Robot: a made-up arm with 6 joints.
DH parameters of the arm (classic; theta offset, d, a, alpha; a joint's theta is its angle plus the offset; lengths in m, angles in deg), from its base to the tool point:
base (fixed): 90 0.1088 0 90
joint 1: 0 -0.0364 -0.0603 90
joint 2: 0 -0.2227 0.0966 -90
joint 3: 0 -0.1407 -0.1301 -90
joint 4: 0 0.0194 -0.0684 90
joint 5: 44.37 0 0.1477 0
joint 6: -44.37 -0.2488 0.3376 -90
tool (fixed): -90 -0.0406 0 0
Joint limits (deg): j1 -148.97..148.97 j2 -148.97..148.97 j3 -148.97..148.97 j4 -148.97..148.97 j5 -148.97..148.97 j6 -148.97..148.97
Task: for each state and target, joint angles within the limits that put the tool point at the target. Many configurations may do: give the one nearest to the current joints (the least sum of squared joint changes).
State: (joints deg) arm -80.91 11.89 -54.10 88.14 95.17 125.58
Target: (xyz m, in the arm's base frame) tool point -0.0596 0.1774 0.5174
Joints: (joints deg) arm -93.37 32.32 -31.12 102.35 118.42 148.97
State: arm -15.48 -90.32 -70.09 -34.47 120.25 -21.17
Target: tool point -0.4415 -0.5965 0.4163
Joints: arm 5.23 -99.91 -81.01 -42.64 115.49 -27.50
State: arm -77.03 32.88 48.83 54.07 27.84 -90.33
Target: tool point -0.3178 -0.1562 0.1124
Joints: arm -78.60 7.06 44.39 64.02 13.69 -92.33
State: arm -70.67 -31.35 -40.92 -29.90 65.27 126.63
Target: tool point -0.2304 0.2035 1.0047
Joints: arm -49.07 -56.03 -47.59 -15.71 74.50 104.12
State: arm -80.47 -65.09 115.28 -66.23 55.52 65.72
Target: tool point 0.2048 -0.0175 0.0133
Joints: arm -86.31 -102.36 132.51 -104.37 19.72 43.61
